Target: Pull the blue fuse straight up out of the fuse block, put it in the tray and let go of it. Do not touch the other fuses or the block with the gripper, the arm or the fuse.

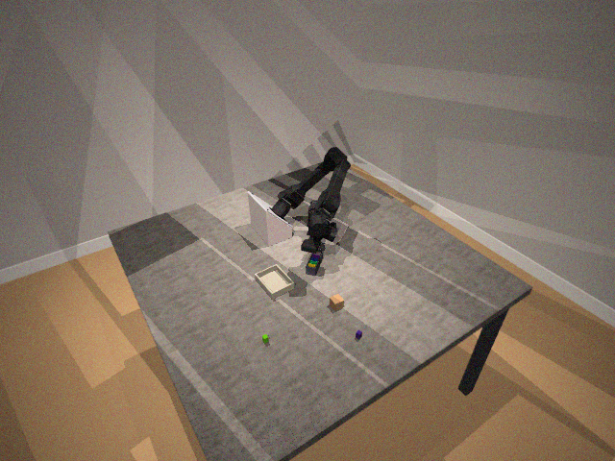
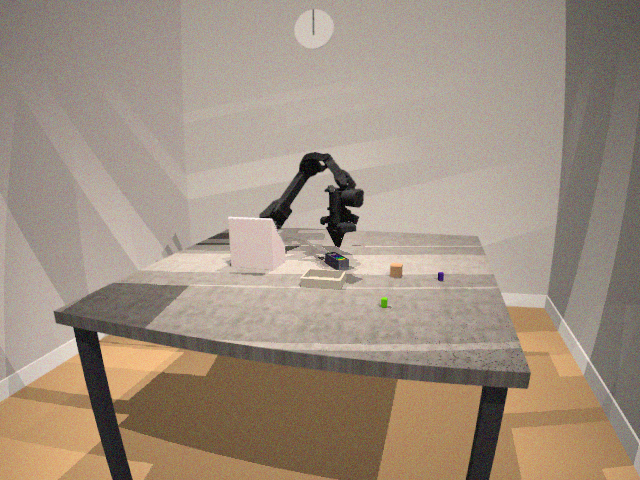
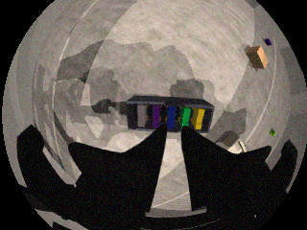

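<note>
My gripper tip is 5 cm above the blue fuse. Also, from my gripper tip: white tray (19 cm to the right, 7 cm below).
</note>
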